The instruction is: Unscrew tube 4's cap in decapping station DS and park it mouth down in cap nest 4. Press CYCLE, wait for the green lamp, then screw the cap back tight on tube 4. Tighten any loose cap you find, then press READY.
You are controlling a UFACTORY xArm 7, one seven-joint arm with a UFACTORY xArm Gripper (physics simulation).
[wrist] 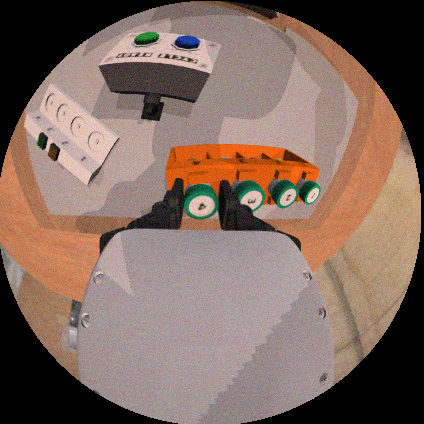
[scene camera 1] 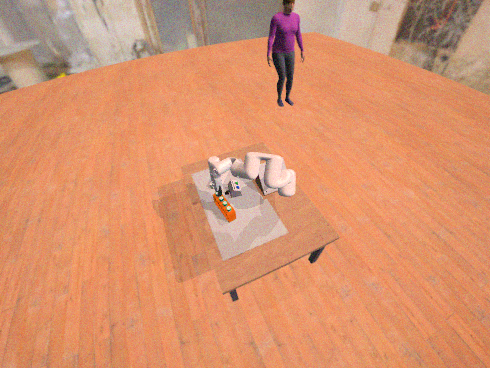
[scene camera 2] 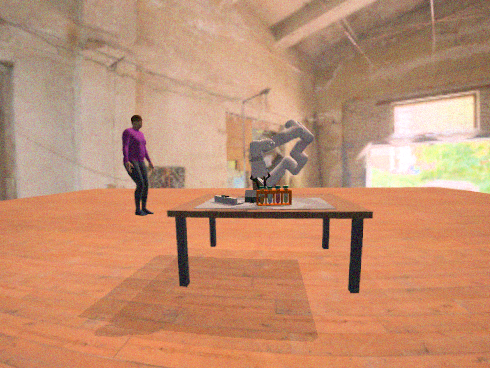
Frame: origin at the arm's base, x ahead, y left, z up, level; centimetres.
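Seen in the pictures: gripper, fingertip midpoint: (wrist: 200, 191) (scene camera 1: 218, 194) (scene camera 2: 261, 188).
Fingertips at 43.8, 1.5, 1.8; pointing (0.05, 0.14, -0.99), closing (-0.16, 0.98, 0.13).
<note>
Pixels of each thing's top centre, then the offset from my fingertips to it, as dx, dy, dz. "spot": a spot on its surface instead. Level surfaces: height alone.
- tube 4's green cap, middle of its top: (wrist: 201, 206) +0.8, +0.0, +1.4
- control box, middle of its top: (wrist: 155, 47) (scene camera 2: 253, 189) (scene camera 1: 234, 184) -13.8, -7.1, -2.4
- green button, middle of its top: (wrist: 144, 35) -16.2, -9.2, -3.4
- blue button, middle of its top: (wrist: 187, 38) -15.9, -4.7, -3.4
- pale cap nest block, middle of its top: (wrist: 49, 131) (scene camera 2: 228, 195) -6.0, -23.9, -5.5
- black fitting, surface spot: (wrist: 152, 108) spot: -7.3, -7.5, -10.1
- grey mat, its level: dz -10.8
My gripper (scene camera 1: 219, 191) (scene camera 2: 260, 184) (wrist: 200, 191) is shut on tube 4's green cap (wrist: 201, 202), with a finger against each side. Tube 4 stands in the orange rack (scene camera 1: 231, 216) (wrist: 192, 176); its body is mostly hidden. Green caps 3 (wrist: 250, 195), 2 (wrist: 284, 194) and 1 (wrist: 310, 192) sit in a row to the right in the wrist view. A control box (scene camera 1: 234, 192) (wrist: 155, 77) has a green button (wrist: 146, 38) and a blue button (wrist: 187, 42); their labels are blurred. The pale cap nest block (scene camera 2: 226, 200) (wrist: 75, 150) shows empty round nests.
A black fitting (wrist: 152, 108) sticks out from the control box. Dark green (wrist: 43, 141) and brown (wrist: 53, 151) squares sit on the nest block's edge. The grey mat (scene camera 1: 250, 240) lies on the wooden table (scene camera 1: 300, 232) (scene camera 2: 270, 215). A person (scene camera 1: 285, 35) (scene camera 2: 135, 150) stands beyond the table.
</note>
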